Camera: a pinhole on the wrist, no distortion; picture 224 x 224 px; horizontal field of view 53.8 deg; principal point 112.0 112.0 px. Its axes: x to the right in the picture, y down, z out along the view. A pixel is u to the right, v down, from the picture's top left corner.
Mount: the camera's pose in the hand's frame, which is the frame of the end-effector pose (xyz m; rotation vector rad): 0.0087 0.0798 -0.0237 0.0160 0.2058 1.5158
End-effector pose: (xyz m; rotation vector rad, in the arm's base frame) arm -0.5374 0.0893 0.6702 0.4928 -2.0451 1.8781
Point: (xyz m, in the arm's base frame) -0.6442 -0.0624 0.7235
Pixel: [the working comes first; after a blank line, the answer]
In the camera's frame: -0.1054 -0.0964 0.1739

outside the picture
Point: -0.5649 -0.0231 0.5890
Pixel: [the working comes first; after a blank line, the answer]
In the camera's frame: -0.0223 0.0365 0.1372

76.2 170.7
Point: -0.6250 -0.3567 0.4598
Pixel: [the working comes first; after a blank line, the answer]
In the camera's frame: 0.0508 0.0842 0.4893

134.9 150.0
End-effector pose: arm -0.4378 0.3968 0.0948 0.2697 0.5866 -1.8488
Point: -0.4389 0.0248 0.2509
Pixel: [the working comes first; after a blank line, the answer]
In the camera's frame: -0.0611 -0.1753 0.3718

75.7 7.9
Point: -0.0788 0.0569 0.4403
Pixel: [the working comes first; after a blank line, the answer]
In the camera's frame: 0.1817 0.1024 0.5465

185.4 153.4
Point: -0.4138 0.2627 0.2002
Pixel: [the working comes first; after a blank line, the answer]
In the camera's frame: -0.0718 -0.0212 0.1822

25.1 86.3
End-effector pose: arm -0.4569 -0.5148 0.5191 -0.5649 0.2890 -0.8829
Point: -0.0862 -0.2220 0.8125
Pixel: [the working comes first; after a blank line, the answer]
In the camera's frame: 0.0691 0.0996 0.5397

140.3 152.8
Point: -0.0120 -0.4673 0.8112
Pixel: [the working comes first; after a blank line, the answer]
In the camera's frame: 0.0113 -0.1488 0.5150

116.8 48.2
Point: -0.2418 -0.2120 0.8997
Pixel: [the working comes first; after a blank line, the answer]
In the camera's frame: -0.0798 0.1940 0.5106

77.5 195.9
